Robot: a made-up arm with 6 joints.
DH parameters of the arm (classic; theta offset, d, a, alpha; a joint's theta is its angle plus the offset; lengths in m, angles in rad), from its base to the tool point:
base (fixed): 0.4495 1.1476 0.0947 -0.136
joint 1: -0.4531 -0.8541 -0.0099 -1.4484
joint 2: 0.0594 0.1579 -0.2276 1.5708
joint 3: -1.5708 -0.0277 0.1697 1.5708
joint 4: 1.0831 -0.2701 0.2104 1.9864
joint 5: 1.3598 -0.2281 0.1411 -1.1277
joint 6: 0.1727 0 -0.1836 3.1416
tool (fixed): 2.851 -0.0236 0 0
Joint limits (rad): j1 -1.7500..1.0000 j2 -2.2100..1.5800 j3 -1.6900..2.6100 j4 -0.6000..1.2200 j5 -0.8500..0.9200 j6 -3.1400..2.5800
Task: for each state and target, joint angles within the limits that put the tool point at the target. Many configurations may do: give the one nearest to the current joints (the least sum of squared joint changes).
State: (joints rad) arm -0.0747 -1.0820 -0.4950 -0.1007 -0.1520 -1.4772
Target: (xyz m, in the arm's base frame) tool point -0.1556 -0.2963 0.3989
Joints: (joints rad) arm 0.6737 -0.7676 -0.3302 -0.5756 -0.1628 -1.1886
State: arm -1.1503 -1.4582 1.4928 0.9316 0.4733 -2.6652
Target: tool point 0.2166 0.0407 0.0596
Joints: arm -1.3175 -1.1889 1.4751 0.7177 0.5062 -2.6737
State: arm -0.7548 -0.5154 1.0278 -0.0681 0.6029 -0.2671
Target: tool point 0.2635 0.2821 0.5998
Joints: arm -0.7917 -0.0857 1.4358 -0.2127 0.8479 -0.4214
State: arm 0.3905 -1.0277 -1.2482 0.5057 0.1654 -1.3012
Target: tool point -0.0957 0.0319 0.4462
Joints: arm 0.2321 -0.3338 -1.1522 0.1398 0.0492 -1.3195
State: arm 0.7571 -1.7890 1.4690 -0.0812 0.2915 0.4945
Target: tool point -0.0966 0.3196 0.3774
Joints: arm 0.1112 -1.5363 1.6722 -0.4666 0.2584 0.6319
